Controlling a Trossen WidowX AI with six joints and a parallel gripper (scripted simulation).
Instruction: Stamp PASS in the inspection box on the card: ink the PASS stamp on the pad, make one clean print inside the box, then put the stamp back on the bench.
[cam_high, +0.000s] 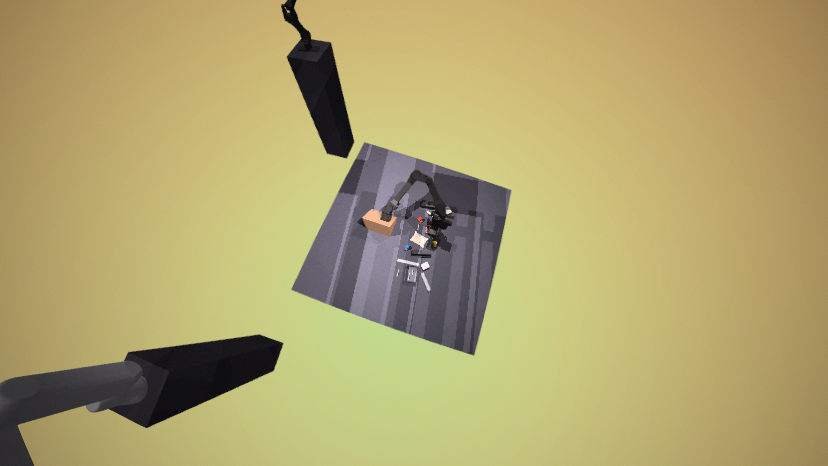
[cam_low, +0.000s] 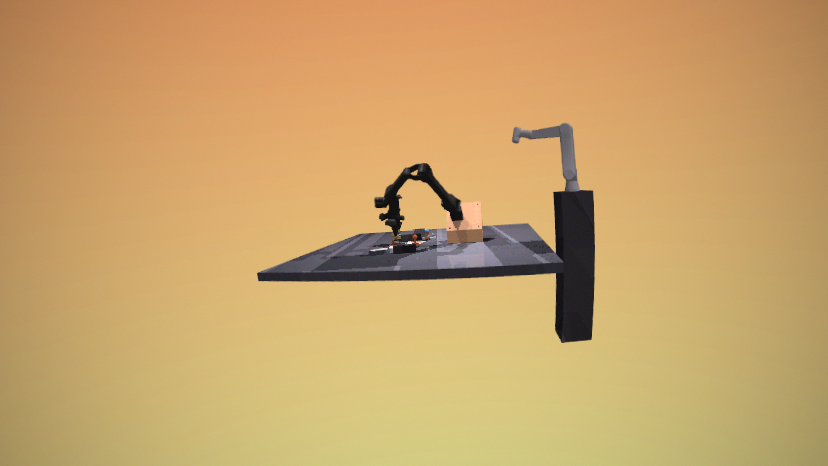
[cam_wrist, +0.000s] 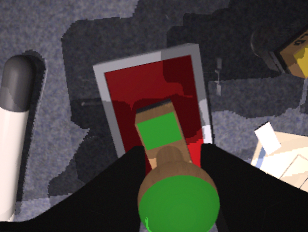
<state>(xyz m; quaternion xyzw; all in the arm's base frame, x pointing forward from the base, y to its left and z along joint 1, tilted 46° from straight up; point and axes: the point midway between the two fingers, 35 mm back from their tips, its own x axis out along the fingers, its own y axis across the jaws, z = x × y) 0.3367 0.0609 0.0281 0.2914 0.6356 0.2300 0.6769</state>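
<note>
Right now my gripper tip is 8 cm past the cream card, 9 cm to the left of it and 6 cm above it. Also, from my gripper tip: red stamp: 11 cm behind, 5 cm to the left, 4 cm below; then green-topped stamp: 1 cm below; then dark flat slab: 4 cm behind, 19 cm to the right, 4 cm below.
</note>
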